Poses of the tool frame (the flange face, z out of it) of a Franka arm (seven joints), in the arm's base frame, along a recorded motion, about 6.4 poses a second.
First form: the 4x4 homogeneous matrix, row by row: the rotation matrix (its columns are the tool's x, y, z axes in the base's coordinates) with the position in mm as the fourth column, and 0 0 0 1 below. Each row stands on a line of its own.
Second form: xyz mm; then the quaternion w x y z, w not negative. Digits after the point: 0 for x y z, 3 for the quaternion.
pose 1, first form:
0.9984 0.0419 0.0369 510
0.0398 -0.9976 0.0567 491
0.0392 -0.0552 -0.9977 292
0 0 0 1
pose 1, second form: 510 491 292 0.028 -0.999 -0.020 -0.019
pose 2, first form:
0.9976 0.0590 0.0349 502
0.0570 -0.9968 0.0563 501
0.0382 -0.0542 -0.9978 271
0 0 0 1
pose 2, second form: 502 501 271 0.028 -0.999 -0.029 -0.018
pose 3, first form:
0.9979 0.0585 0.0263 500
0.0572 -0.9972 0.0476 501
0.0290 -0.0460 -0.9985 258
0 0 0 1
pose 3, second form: 500 501 258 0.023 -0.999 -0.029 -0.014
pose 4, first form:
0.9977 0.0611 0.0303 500
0.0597 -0.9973 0.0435 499
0.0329 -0.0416 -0.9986 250
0 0 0 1
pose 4, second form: 500 499 250 0.021 -0.999 -0.030 -0.016
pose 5, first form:
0.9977 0.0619 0.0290 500
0.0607 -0.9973 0.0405 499
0.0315 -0.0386 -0.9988 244
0 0 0 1
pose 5, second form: 500 499 244 0.020 -0.999 -0.031 -0.015
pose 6, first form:
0.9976 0.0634 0.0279 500
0.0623 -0.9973 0.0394 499
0.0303 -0.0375 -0.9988 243
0 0 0 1
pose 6, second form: 500 499 243 0.019 -0.999 -0.031 -0.015
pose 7, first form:
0.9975 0.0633 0.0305 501
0.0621 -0.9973 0.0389 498
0.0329 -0.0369 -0.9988 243
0 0 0 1
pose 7, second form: 501 498 243 0.019 -0.999 -0.031 -0.016
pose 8, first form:
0.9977 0.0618 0.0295 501
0.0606 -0.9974 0.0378 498
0.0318 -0.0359 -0.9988 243
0 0 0 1
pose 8, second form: 501 498 243 0.018 -0.999 -0.031 -0.015
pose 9, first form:
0.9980 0.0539 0.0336 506
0.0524 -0.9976 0.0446 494
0.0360 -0.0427 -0.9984 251
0 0 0 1
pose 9, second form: 506 494 251 0.022 -0.999 -0.027 -0.017
